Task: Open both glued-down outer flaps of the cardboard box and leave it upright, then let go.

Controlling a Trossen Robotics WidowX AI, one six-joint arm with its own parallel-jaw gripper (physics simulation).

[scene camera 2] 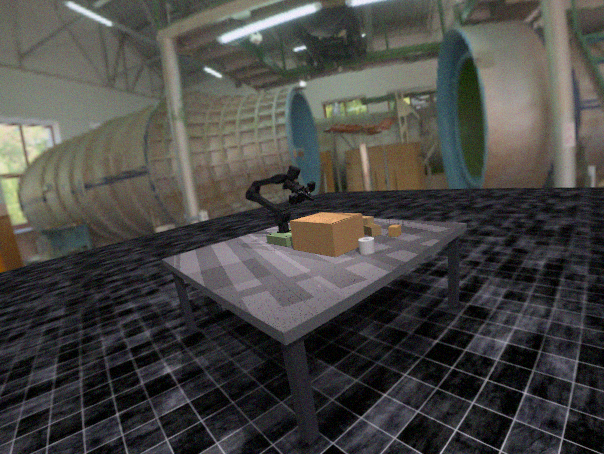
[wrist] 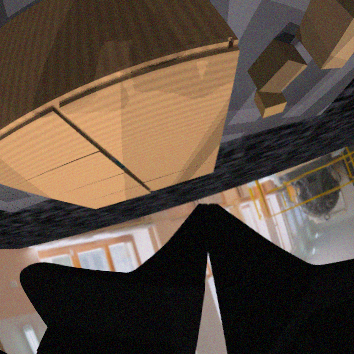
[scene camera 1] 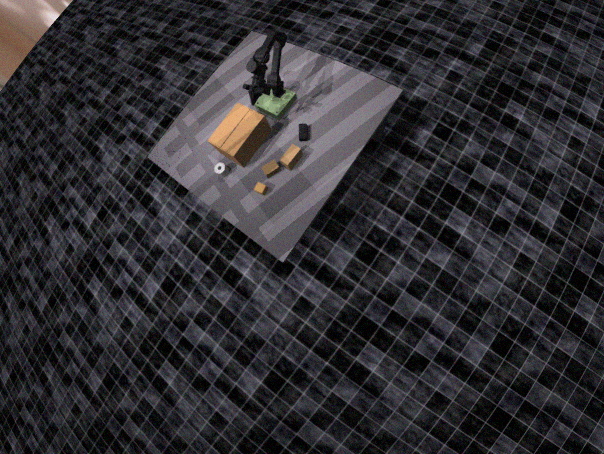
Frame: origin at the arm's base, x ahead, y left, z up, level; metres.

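Seen in the pictures: gripper, fingertip midpoint: (scene camera 2: pixel 313 200) (wrist: pixel 206 212) (scene camera 1: pixel 252 105); arm's base, origin of the base link: (scene camera 2: pixel 284 231) (scene camera 1: pixel 279 92).
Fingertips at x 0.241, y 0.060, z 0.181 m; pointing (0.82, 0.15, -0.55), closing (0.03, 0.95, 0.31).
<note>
Offsets run from my fingertips to a thing's middle. "*": to the spot under its first point. Level surfaces: height alone.
The cardboard box @(dx +0.140, dy -0.058, dz -0.155 m) (scene camera 1: pixel 239 134) (scene camera 2: pixel 327 236) (wrist: pixel 115 55) stands upright on the table. Its two outer top flaps lie closed and flat, one flap @(* dx +0.067, dy -0.096, dz -0.077 m) (wrist: pixel 65 162) on the left and one flap (wrist: pixel 175 100) on the right in the wrist view. A narrow dark seam @(* dx +0.077, dy -0.064, dz -0.083 m) (wrist: pixel 100 148) runs between them, with a small teal spot in it. My gripper (scene camera 1: pixel 254 101) (scene camera 2: pixel 313 198) (wrist: pixel 206 212) is shut and empty. It is raised above the box's arm-side edge, apart from the flaps, and points nearly level across the box top. The box's inside is hidden.
A green plate (scene camera 1: pixel 276 103) (scene camera 2: pixel 278 239) lies at the arm's base beside the box. A white roll @(dx +0.379, dy -0.042, dz -0.202 m) (scene camera 1: pixel 219 168) (scene camera 2: pixel 366 245) stands near the box's far side. Brown blocks (scene camera 1: pixel 290 156) (wrist: pixel 277 65) and a black block @(dx -0.095, dy +0.238, dz -0.216 m) (scene camera 1: pixel 303 132) lie to one side on the table @(dz -0.233 m) (scene camera 1: pixel 350 100) (scene camera 2: pixel 225 295).
</note>
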